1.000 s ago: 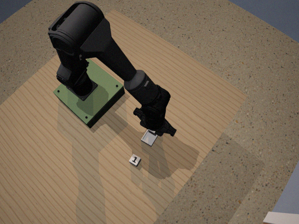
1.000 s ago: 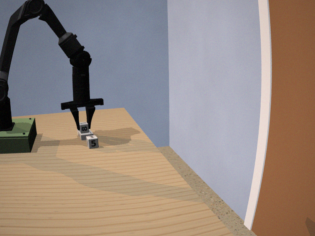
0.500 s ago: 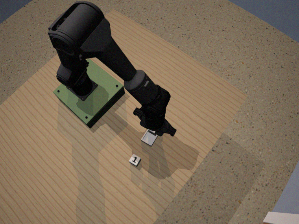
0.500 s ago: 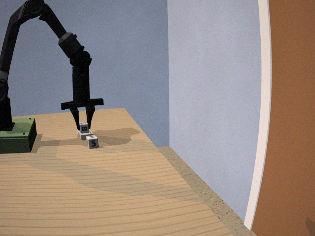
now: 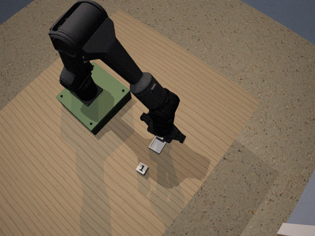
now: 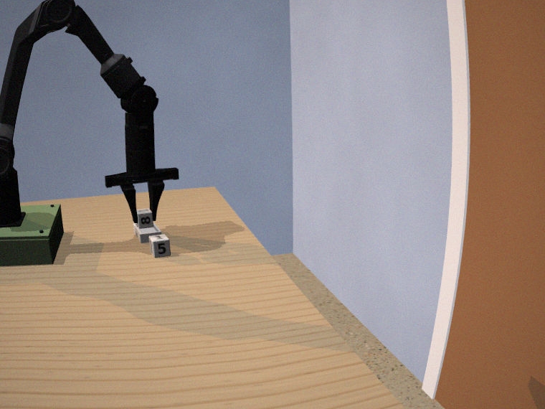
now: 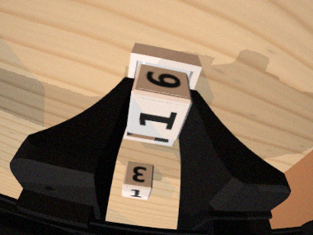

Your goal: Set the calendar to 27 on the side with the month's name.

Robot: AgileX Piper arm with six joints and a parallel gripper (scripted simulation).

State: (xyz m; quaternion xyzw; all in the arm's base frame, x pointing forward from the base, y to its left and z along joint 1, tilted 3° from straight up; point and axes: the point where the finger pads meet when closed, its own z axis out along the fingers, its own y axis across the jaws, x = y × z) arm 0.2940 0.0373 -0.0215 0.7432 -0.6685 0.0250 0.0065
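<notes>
Now: the white tray 2 cm to the right of my hand and 2 cm below it.
</notes>
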